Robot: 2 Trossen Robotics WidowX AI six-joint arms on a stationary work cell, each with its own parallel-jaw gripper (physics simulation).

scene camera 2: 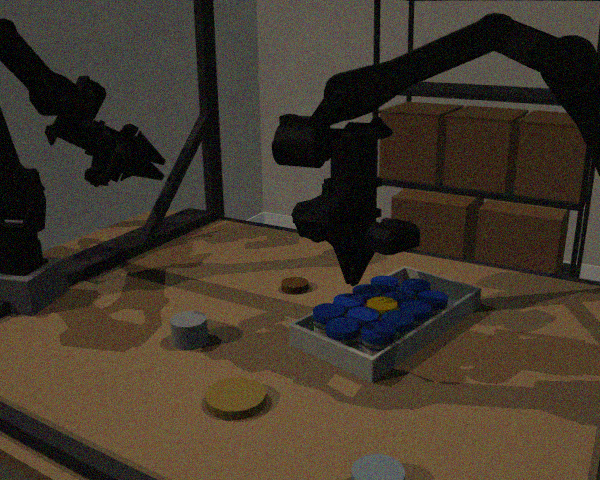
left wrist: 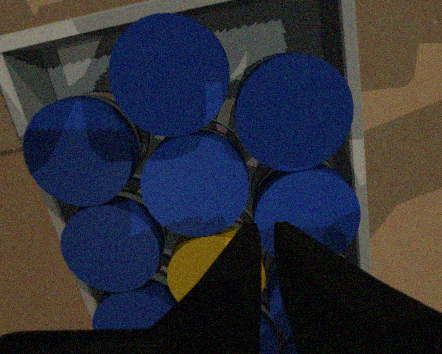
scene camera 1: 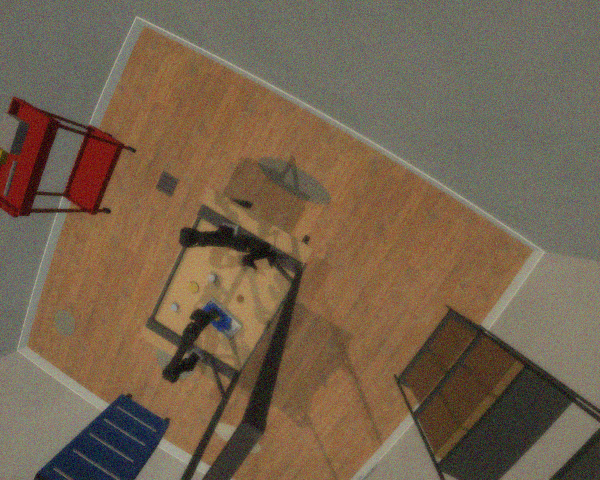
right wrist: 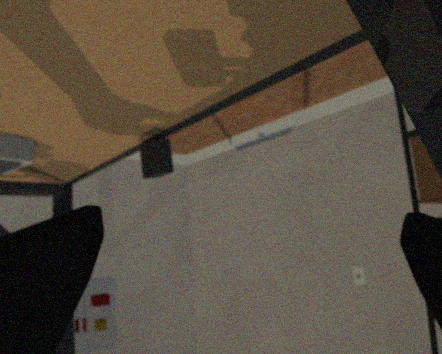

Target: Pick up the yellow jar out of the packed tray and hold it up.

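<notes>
The yellow-lidded jar stands among blue-lidded jars in the pale grey tray. My left gripper points down over the tray with its fingers nearly together and no jar between them. In scene camera 2, its tips are above the lids, a little left of the yellow jar. In the left wrist view, one finger hides part of the yellow lid. My right gripper is open and empty, raised away from the tray at the left of scene camera 2.
A grey cylinder, a flat yellow disc, a small brown disc and a light blue-grey cylinder are on the table around the tray. Dark frame posts rise at the table's edge.
</notes>
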